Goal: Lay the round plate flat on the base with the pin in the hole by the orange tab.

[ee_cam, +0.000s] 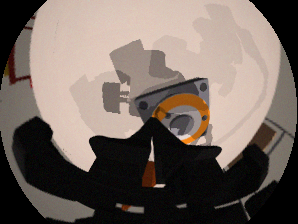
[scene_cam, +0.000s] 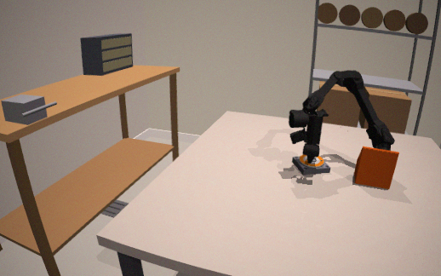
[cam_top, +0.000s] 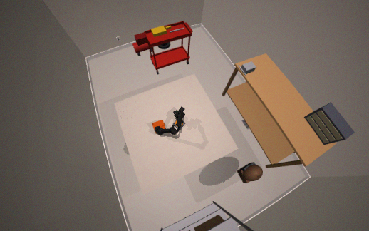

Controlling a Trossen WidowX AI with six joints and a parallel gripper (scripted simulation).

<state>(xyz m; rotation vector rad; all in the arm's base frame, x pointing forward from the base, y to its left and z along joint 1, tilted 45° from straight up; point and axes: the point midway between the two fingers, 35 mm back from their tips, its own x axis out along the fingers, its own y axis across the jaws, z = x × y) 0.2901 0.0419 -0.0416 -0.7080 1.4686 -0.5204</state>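
My gripper tip is now 30 mm to the left of the plate and 10 mm above it. Round my gripper tip: base (50 mm to the right, 20 mm below).
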